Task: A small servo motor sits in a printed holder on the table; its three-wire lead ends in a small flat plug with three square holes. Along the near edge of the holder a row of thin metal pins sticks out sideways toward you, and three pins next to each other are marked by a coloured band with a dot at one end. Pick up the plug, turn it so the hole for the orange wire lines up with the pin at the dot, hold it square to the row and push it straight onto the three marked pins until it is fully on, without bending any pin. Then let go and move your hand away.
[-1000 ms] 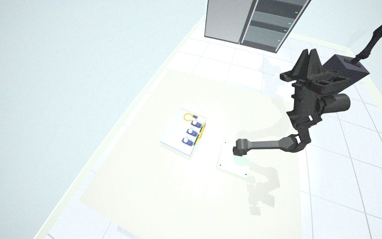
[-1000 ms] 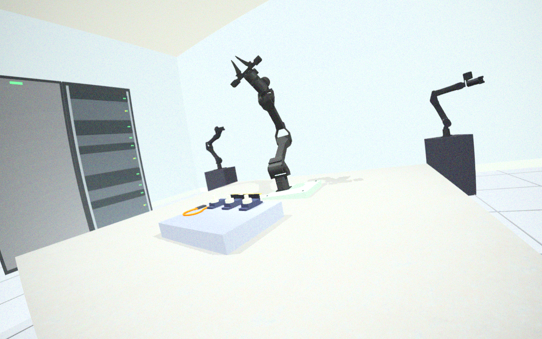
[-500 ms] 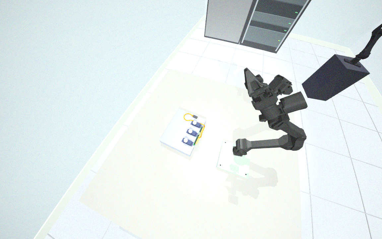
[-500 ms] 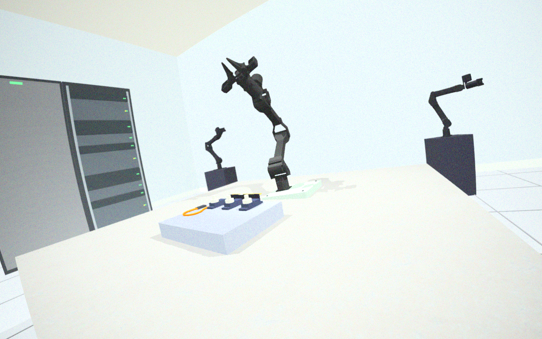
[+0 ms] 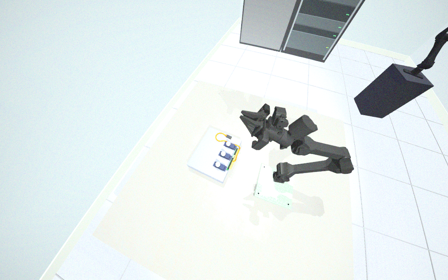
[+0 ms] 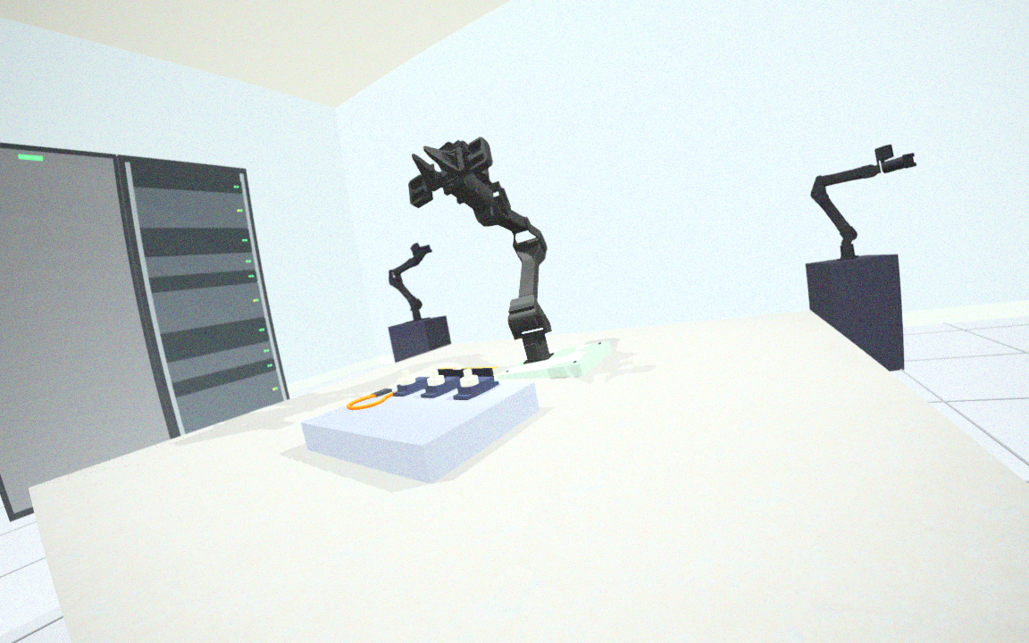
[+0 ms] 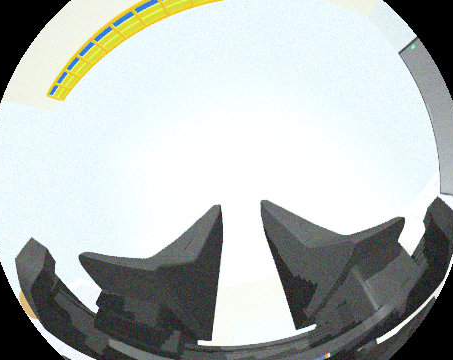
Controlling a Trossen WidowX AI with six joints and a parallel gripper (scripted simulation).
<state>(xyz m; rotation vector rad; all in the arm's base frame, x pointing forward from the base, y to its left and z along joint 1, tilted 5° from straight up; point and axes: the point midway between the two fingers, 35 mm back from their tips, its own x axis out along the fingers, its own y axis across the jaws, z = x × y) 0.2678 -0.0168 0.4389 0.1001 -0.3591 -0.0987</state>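
Now: the printed holder 15 cm ahead of my gripper tip, 3 cm to the right of it and 44 cm below it.
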